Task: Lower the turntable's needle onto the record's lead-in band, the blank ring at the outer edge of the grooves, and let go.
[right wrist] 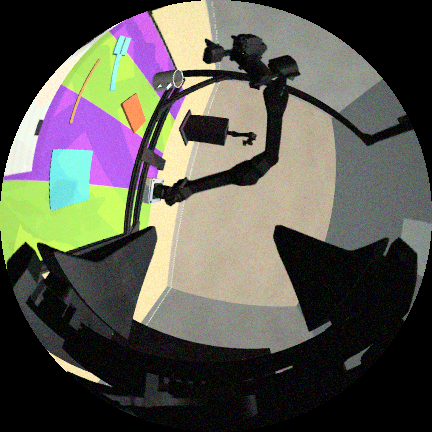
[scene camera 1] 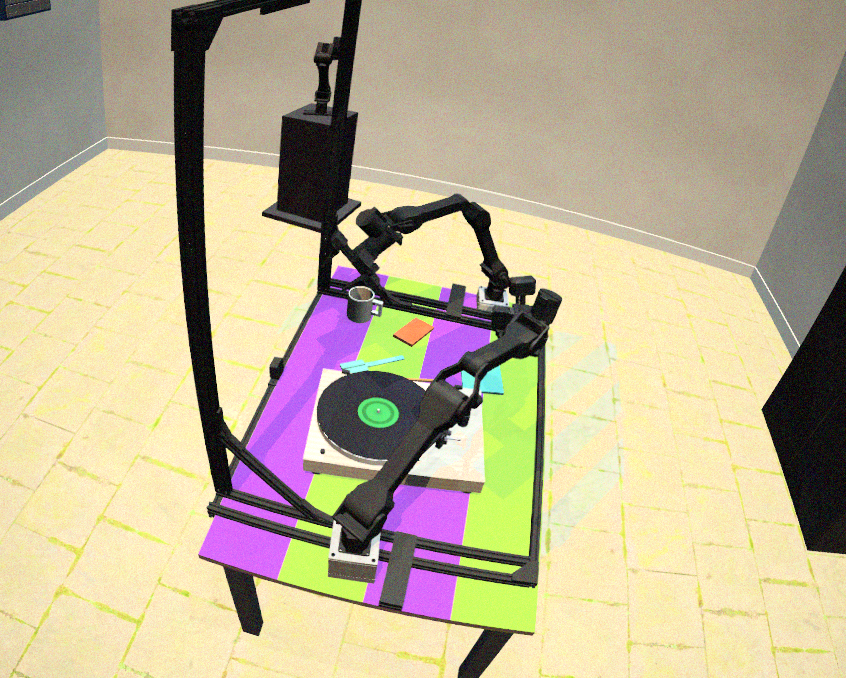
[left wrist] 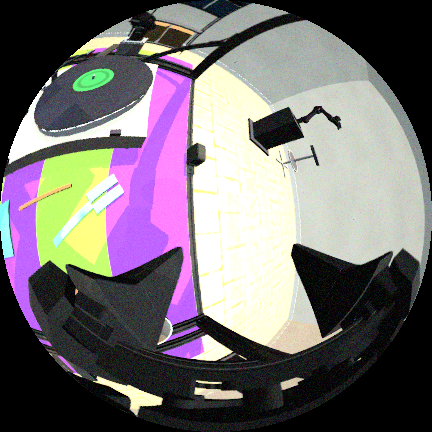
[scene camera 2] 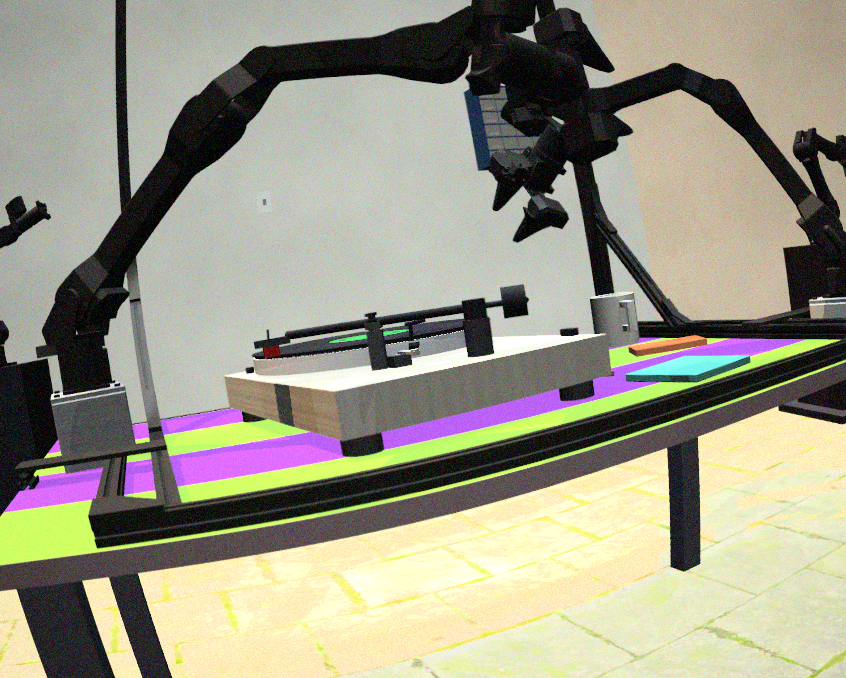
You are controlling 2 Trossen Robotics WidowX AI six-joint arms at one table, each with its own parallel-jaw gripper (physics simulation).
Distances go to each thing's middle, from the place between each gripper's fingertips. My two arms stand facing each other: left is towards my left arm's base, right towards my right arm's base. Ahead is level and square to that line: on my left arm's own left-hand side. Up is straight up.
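From my right hand: white mug [scene camera 2: 615, 314] 450 mm behind, 130 mm to the left, 280 mm below; turntable [scene camera 2: 354, 394] 160 mm behind, 290 mm to the right, 260 mm below; black record [scene camera 1: 346, 410] 210 mm behind, 310 mm to the right, 240 mm below; tonearm [scene camera 2: 514, 301] 30 mm behind, 300 mm to the right, 220 mm below.
From my left hand: turntable 33 cm ahead, 26 cm to the right, 16 cm below; tonearm 45 cm ahead, 27 cm to the right, 11 cm below; black record 28 cm ahead, 27 cm to the right, 13 cm below; white mug 4 cm ahead, 17 cm to the left, 18 cm below.
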